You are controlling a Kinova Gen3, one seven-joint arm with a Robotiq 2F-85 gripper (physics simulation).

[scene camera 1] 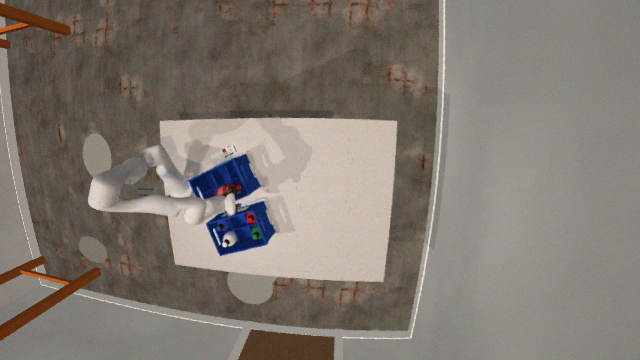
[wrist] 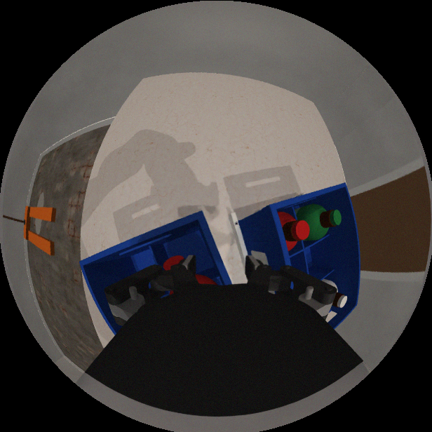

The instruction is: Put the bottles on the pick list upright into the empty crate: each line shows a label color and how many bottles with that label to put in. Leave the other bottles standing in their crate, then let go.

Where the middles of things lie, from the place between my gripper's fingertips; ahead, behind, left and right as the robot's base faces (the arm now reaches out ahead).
Now: the green bottle [wrist: 319,220] 20 cm to the right of my hand, 8 cm below it and 4 cm ahead of it.
